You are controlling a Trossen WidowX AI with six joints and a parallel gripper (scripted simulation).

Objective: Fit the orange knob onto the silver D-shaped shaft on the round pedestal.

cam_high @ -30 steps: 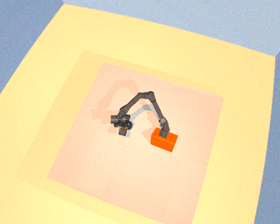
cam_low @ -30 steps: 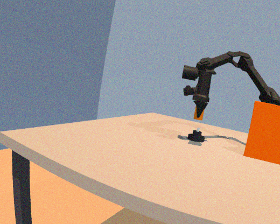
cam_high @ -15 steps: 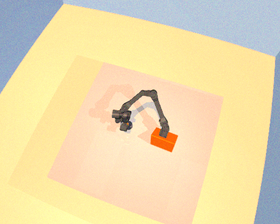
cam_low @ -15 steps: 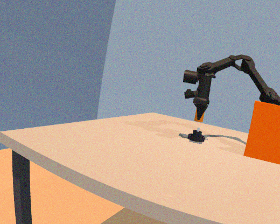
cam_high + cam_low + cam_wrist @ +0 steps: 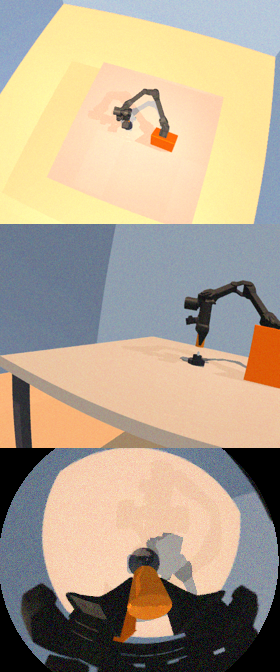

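My gripper tip is 30 mm below the orange knob. The rest, counted from my gripper tip: dark round pedestal (60 mm below).
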